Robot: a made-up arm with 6 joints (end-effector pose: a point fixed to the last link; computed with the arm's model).
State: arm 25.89 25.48 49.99 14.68 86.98 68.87
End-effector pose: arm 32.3 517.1 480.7 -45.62 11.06 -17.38
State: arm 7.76 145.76 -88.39 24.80 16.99 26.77
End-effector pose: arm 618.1 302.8 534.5 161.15 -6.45 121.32
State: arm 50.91 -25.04 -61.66 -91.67 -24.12 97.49
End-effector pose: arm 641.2 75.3 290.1 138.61 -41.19 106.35
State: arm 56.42 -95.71 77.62 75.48 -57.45 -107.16
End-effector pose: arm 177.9 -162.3 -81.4 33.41 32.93 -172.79
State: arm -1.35 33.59 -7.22 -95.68 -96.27 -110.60
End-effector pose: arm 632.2 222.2 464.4 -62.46 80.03 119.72
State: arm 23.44 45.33 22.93 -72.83 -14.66 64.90
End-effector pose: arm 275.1 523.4 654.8 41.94 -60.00 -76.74
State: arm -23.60 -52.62 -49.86 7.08 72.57 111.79
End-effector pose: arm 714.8 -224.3 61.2 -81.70 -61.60 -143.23
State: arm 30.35 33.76 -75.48 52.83 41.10 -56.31
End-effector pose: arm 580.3 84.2 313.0 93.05 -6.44 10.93
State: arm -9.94 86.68 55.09 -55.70 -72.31 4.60
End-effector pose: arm 318.7 -96.6 944.0 120.63 -41.72 -138.91
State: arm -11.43 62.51 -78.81 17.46 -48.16 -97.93
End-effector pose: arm 684.8 117.2 240.5 56.25 -14.34 13.35
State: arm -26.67 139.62 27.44 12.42 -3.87 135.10
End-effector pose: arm 501.1 -614.4 330.5 -146.94 -3.23 101.63
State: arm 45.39 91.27 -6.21 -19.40 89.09 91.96
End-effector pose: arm 228.6 381.4 673.7 -69.67 31.97 -54.74
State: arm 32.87 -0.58 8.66 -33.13 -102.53 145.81
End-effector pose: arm 313.9 521.4 312.3 115.07 -9.82 -57.16
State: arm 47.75 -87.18 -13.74 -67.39 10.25 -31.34
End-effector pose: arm 636.1 -42.6 198.4 -161.08 -45.92 -16.15
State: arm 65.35 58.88 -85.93 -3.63 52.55 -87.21
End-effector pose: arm 471.1 345.4 186.5 84.88 4.93 65.39
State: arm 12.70 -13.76 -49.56 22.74 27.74 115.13
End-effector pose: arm 702.8 15.2 275.8 -31.35 -10.57 -154.32
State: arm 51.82 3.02 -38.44 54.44 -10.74 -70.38
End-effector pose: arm 387.0 388.7 331.3 -23.28 -39.89 69.94
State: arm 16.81 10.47 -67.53 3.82 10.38 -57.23
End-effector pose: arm 693.0 126.1 274.2 30.57 23.33 13.47
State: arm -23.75 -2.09 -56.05 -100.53 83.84 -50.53
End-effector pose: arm 660.9 46.1 -40.3 -145.76 16.87 -166.93
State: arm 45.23 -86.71 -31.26 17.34 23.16 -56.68
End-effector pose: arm 608.0 164.5 244.3 -78.91 2.53 -1.52
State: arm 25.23 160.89 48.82 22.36 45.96 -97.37
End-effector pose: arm 190.5 -416.3 441.2 -121.93 1.44 -133.46
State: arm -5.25 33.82 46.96 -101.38 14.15 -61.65
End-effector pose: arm 359.6 365.9 609.0 -65.29 21.15 25.90
